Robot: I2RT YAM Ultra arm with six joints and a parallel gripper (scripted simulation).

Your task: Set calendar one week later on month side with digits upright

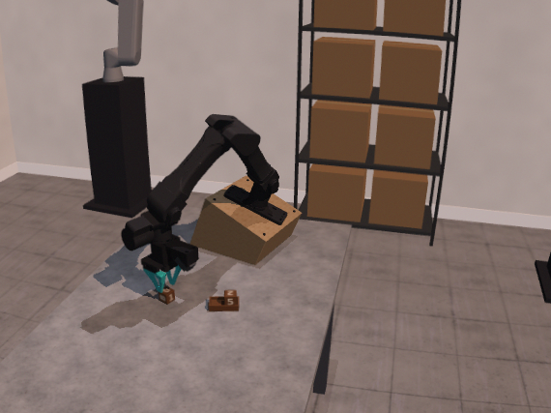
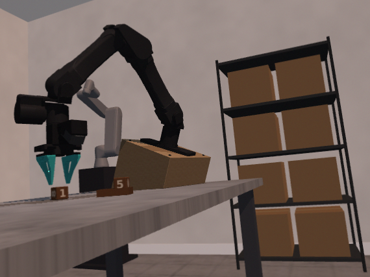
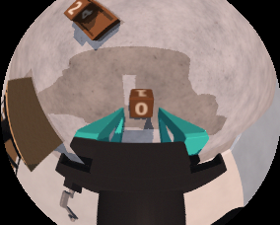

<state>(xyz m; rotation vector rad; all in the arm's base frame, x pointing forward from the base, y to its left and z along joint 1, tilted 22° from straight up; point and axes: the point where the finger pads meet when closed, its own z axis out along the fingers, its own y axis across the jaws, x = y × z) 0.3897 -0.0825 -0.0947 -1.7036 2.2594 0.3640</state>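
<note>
Now: hand 3 cm above the brown cube. Also, from my hand: brown calendar tray: 15 cm to the left, 4 cm below, 3 cm behind.
</note>
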